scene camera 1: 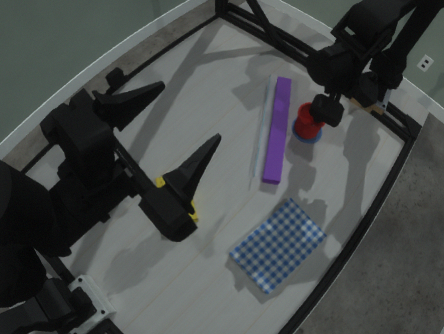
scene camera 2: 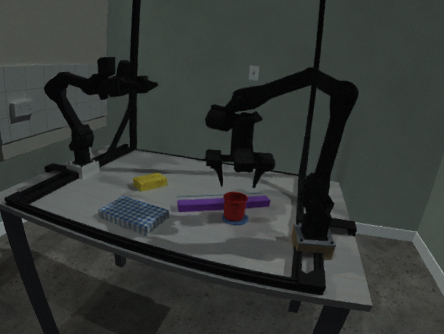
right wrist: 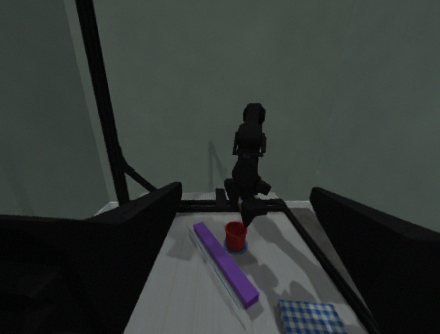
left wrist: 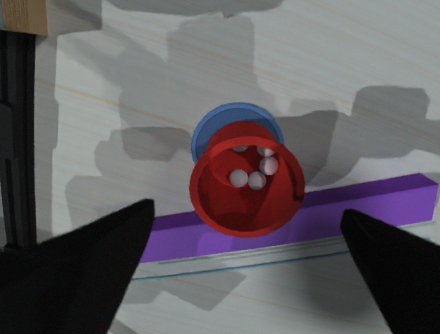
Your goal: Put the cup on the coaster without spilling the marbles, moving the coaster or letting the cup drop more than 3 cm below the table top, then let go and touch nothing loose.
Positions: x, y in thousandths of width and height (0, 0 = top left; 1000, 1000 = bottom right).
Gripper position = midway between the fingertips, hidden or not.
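Observation:
There's a purple bar (scene camera 2: 447, 606) here, and I can see the bar (right wrist: 553, 876) from my right wrist too. You'd see my left gripper (scene camera 1: 724, 319), then again my left gripper (scene camera 2: 535, 558), plus the left gripper (right wrist: 544, 651) and the left gripper (left wrist: 565, 639).
My right gripper (scene camera 1: 427, 325) is there as well, and you get the right gripper (scene camera 2: 337, 256) and the right gripper (right wrist: 558, 570) too.

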